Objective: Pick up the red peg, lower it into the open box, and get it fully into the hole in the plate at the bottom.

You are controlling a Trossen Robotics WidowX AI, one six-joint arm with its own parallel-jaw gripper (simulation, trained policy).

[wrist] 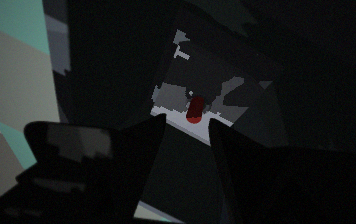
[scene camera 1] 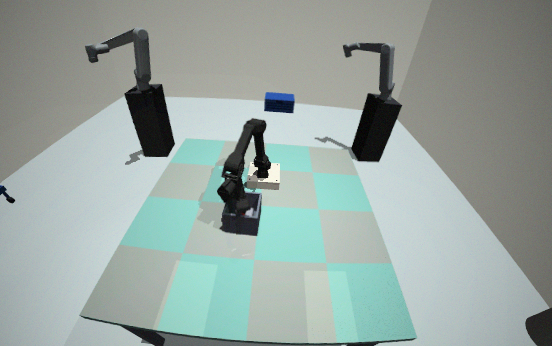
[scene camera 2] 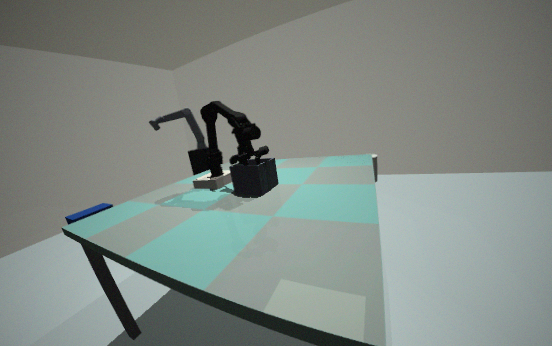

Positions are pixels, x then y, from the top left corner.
Labels:
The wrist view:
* my gripper: 187, 120
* dark box: 107, 70
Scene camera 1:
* dark box: 233, 223
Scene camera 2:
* dark box: 255, 179

